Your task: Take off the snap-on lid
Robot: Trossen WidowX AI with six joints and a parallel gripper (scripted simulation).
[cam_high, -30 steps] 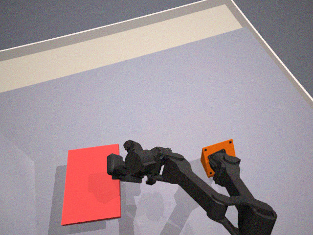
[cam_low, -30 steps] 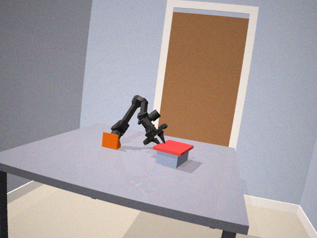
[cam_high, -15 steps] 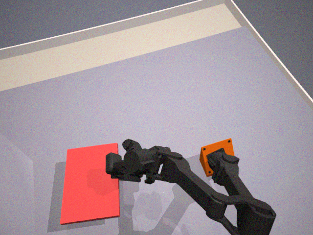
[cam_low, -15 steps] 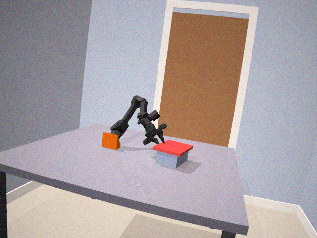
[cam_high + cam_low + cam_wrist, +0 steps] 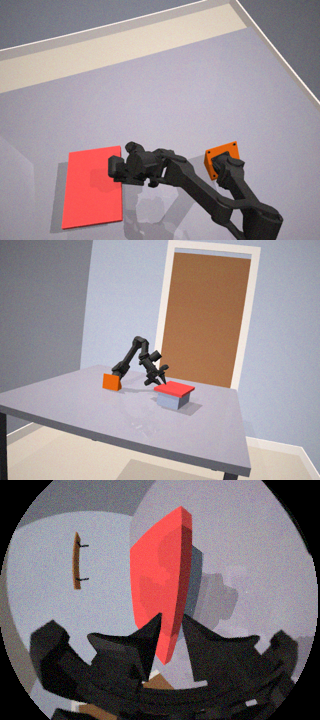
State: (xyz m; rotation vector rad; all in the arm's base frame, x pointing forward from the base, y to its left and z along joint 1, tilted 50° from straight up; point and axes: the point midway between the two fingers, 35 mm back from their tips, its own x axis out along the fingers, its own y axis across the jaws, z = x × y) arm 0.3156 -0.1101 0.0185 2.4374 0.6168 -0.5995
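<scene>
Now: gripper tip 7 cm short of the red lid and 2 cm to the left of it. Round my gripper tip: storage box (7 cm ahead, 2 cm to the right, 4 cm below).
</scene>
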